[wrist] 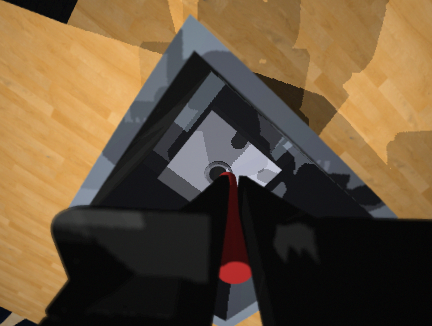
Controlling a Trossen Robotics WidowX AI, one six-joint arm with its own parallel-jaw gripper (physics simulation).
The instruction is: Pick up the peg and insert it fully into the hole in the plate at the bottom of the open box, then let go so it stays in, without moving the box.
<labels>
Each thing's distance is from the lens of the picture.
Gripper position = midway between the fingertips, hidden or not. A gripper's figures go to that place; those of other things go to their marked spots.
my gripper (232, 183): 11 cm
open box (197, 71): 14 cm
</labels>
